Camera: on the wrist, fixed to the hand. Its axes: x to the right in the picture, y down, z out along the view.
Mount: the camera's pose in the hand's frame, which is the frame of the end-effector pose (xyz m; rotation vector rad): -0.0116 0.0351 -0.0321 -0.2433 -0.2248 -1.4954
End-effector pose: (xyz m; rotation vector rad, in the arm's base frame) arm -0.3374 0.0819 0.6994 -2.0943 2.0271 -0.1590
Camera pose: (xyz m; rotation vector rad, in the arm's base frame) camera -0.3794 0.0900 0.7232 -3.0694 0.0295 0.1055
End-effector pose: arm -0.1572 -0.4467 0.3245 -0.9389 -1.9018 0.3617
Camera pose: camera -0.1109 -0.4364 0.3126 0.5577 -2.3251 -0.6867
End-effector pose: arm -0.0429 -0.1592 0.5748 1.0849 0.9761 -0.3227
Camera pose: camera -0.0428 -0.1179 0.6010 -0.0966 1.4219 -1.4414
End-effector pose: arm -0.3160 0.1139 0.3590 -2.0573 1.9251 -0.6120
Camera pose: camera -0.3624 0.1253 0.3695 3.0077 -0.0257 0.2846
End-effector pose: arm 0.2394 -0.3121 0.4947 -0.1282 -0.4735 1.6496
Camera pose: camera 0.2200 -0.3182 0.4502 0.2098 -0.6849 0.1336
